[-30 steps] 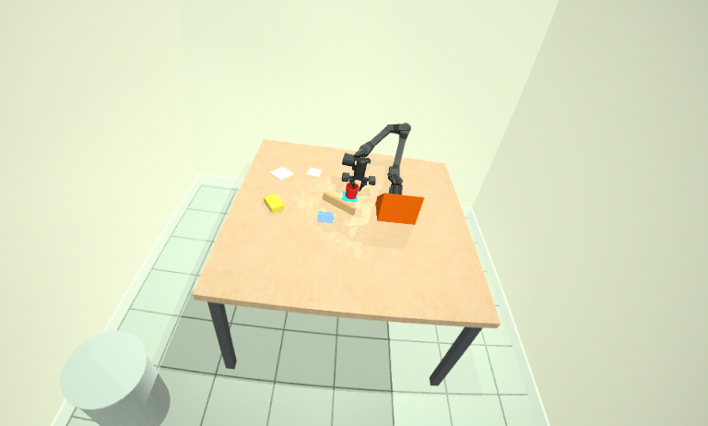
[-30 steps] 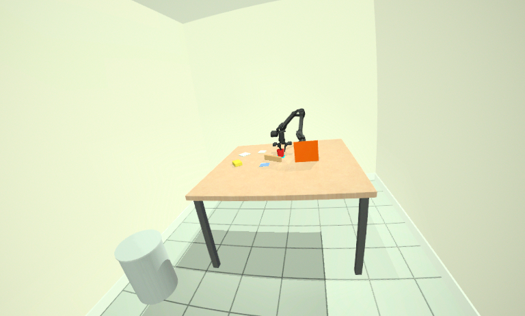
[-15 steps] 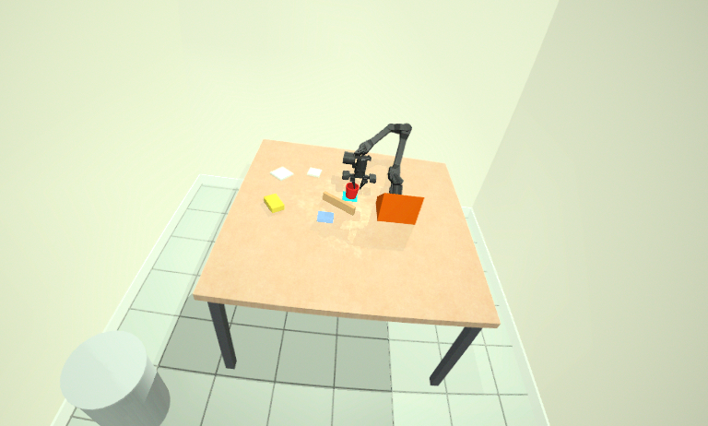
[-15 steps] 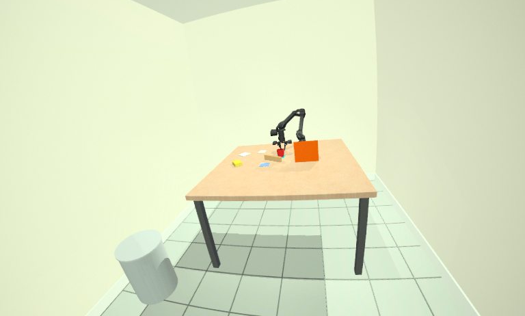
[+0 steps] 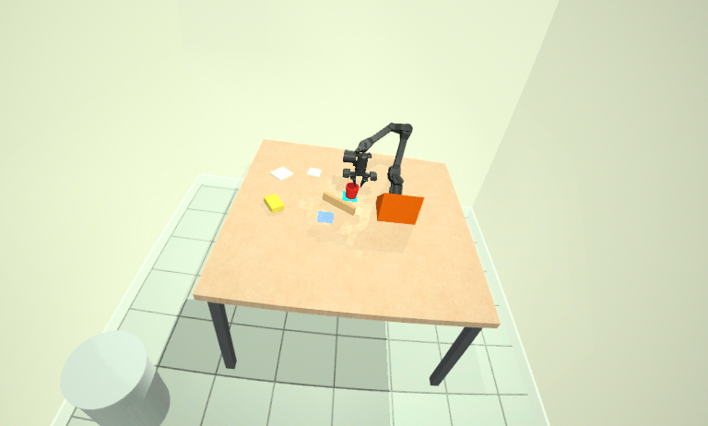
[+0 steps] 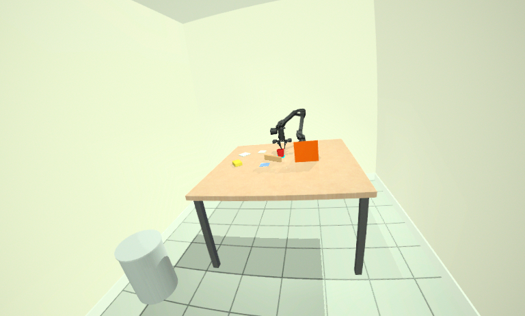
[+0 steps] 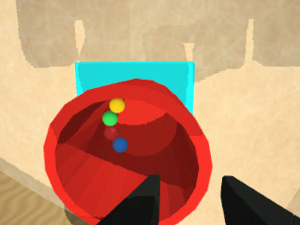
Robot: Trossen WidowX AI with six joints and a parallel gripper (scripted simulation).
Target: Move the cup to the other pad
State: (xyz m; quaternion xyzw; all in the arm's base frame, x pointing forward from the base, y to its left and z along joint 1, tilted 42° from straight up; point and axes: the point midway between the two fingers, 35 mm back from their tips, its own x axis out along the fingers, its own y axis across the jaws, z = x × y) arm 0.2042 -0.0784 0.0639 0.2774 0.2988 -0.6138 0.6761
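Right now the red cup is 3 cm ahead of my gripper tip, 1 cm to the right of it and 4 cm below it. From my gripper tip the other things lie so: blue marble (4 cm ahead, 1 cm to the left, 6 cm below); blue pad (15 cm ahead, 21 cm to the left, 8 cm below).
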